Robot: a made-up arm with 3 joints. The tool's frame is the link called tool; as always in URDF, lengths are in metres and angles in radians. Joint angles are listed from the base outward. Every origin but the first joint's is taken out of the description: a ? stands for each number. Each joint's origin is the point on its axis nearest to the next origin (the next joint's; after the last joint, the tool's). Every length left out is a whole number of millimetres.
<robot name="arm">
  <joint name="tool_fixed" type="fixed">
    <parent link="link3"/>
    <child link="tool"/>
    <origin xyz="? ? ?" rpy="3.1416 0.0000 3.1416"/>
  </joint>
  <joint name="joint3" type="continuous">
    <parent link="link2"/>
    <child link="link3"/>
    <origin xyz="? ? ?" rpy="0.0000 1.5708 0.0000"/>
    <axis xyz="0 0 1"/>
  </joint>
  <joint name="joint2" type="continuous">
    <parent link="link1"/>
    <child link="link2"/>
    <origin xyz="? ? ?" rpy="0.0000 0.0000 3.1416"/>
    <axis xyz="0 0 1"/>
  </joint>
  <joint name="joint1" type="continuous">
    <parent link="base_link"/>
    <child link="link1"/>
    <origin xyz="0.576 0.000 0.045" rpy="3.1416 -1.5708 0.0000"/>
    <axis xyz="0 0 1"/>
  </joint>
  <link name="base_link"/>
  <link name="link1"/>
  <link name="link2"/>
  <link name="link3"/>
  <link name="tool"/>
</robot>
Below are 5 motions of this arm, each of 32 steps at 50 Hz.
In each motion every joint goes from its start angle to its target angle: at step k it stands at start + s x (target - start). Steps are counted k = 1, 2, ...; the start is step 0. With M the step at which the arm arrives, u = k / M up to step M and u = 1 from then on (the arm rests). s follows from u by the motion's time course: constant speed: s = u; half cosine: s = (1 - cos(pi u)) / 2; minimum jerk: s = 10 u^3 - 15 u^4 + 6 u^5.
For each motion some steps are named. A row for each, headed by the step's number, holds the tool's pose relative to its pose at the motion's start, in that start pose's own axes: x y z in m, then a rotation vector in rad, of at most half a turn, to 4 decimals.
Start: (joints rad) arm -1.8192 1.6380 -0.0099
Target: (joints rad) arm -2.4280 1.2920 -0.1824
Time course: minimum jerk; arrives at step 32
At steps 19, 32:
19: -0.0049 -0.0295 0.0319 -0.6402 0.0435 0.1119
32: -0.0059 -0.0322 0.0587 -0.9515 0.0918 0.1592

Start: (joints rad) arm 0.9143 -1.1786 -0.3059
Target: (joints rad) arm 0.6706 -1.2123 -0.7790
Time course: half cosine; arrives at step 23
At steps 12, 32:
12: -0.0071 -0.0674 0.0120 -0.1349 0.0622 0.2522
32: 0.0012 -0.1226 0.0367 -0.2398 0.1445 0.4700

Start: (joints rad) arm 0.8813 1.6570 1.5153
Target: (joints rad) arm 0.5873 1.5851 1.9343
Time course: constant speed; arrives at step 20
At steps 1, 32:
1: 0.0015 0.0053 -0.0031 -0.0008 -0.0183 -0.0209
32: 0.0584 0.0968 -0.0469 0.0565 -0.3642 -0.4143

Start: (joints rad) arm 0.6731 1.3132 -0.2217
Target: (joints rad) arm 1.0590 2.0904 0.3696
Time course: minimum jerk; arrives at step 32
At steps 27, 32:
27: 0.0630 0.0907 0.0809 1.1403 0.0744 -0.5109
32: 0.0651 0.0890 0.0857 1.1753 0.0871 -0.5224

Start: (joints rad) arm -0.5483 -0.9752 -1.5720
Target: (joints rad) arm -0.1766 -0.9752 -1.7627
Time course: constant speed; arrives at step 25
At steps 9, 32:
9: 0.0038 -0.0174 -0.0327 -0.0048 -0.1338 0.0686
32: 0.0242 -0.0488 -0.0885 -0.0359 -0.3705 0.1885

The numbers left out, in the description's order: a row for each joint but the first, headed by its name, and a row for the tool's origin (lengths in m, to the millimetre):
tool: 0.252 0.057 0.000
joint3: 0.011 -0.039 0.000
joint2: -0.053 -0.005 0.000

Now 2 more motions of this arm.
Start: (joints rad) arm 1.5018 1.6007 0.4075
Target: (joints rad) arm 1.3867 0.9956 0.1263
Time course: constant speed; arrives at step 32
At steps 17, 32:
17: -0.0017 -0.0474 -0.0260 -0.3619 -0.1251 0.1476
32: 0.0018 -0.0901 -0.0237 -0.6969 -0.1906 0.2689

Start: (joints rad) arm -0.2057 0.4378 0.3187
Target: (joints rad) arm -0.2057 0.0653 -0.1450
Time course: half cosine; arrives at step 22
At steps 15, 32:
15: -0.0029 -0.0950 -0.0019 -0.2856 -0.0403 0.3547
32: 0.0020 -0.1213 0.0077 -0.3744 -0.0326 0.4583

